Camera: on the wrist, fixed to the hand. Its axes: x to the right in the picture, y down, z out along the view.
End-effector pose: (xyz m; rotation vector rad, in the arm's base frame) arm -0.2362 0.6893 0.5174 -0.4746 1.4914 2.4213
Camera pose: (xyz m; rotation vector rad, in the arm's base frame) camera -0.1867 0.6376 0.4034 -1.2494 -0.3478 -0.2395
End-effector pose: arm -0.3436 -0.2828 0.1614 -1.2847 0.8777 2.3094
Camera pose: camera -0.2282 -0.2843 0.0921 -0.8294 -0.9747 -0.4030
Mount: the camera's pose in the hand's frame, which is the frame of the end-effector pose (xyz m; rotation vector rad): -0.0016 -0.0887 -0.1012 -0.0721 0.2334 -3.0898
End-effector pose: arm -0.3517 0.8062 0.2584 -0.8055 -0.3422 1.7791
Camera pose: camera -0.2195 0.8208 0.2376 0.1468 -0.6918 -1.2154
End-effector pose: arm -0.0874 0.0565 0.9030 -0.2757 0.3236 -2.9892
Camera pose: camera -0.1144 0.1630 0.8253 0.0713 0.1223 0.1726
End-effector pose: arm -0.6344 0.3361 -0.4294 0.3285 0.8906 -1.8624
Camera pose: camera -0.7274 0.4284 -0.4602 0.6868 -0.4296 1.0742
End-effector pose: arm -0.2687 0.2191 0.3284 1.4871 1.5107 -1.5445
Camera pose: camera -0.3141 0.3332 0.3834 1.1784 -1.3739 0.4966
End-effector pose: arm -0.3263 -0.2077 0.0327 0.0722 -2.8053 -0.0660
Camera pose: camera -0.2877 -0.2999 0.1229 2.9768 0.0534 -0.5691
